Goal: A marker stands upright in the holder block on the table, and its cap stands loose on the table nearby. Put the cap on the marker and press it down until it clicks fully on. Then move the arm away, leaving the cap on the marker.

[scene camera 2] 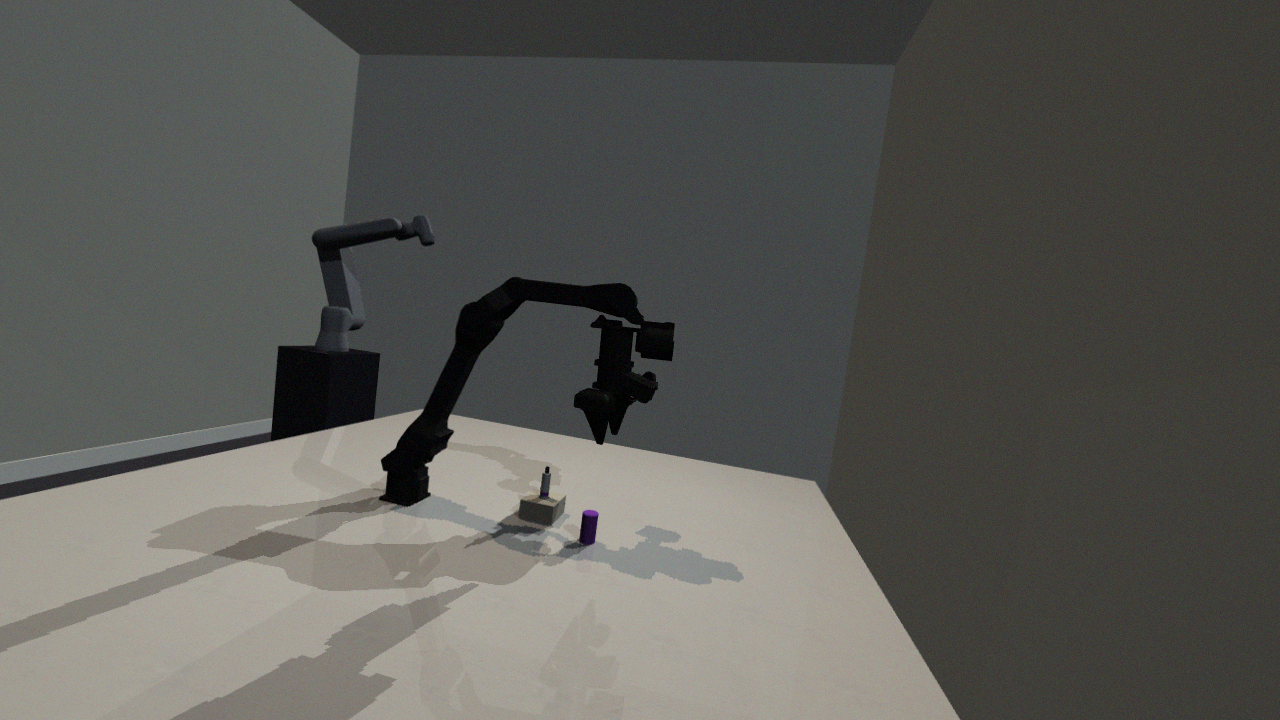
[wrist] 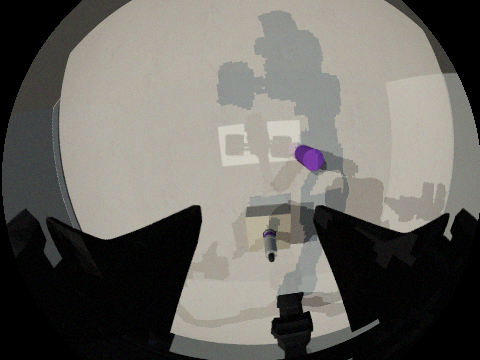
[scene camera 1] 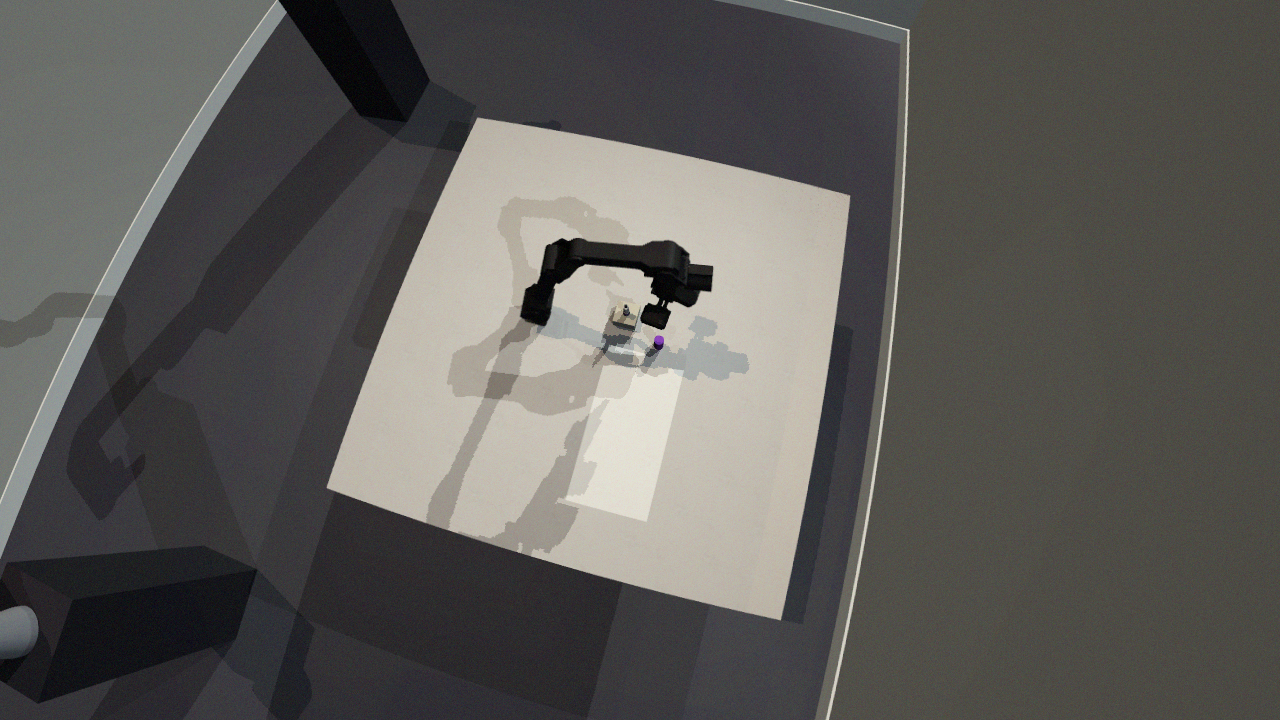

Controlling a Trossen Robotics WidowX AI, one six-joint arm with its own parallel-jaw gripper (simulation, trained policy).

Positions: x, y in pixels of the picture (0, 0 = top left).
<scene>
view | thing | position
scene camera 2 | gripper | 607, 439
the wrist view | gripper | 260, 214
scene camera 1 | gripper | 665, 301
</scene>
